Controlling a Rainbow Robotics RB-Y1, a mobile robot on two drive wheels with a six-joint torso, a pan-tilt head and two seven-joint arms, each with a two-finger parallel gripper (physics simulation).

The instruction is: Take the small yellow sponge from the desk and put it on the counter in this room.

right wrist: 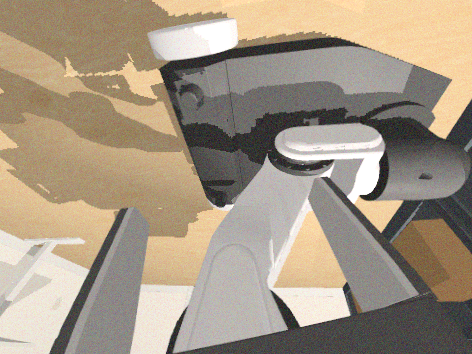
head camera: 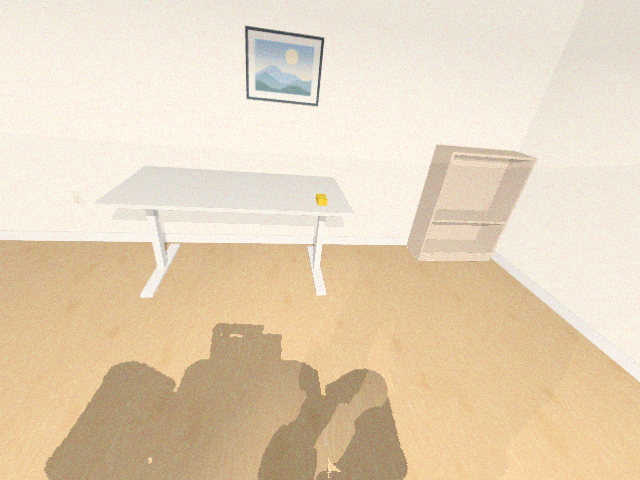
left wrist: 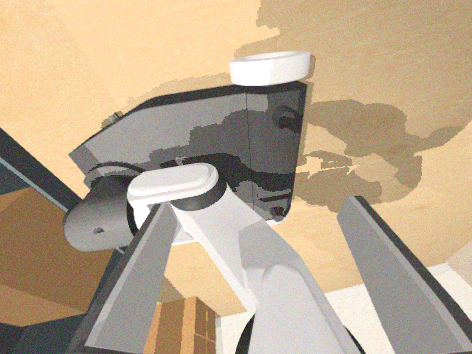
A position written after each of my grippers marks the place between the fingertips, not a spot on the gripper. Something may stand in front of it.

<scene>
I see my left gripper (left wrist: 254, 210), my right gripper (right wrist: 229, 201), a white desk (head camera: 153, 188), a beige bookshelf (head camera: 460, 178) and a framed landscape picture (head camera: 285, 67).
</scene>
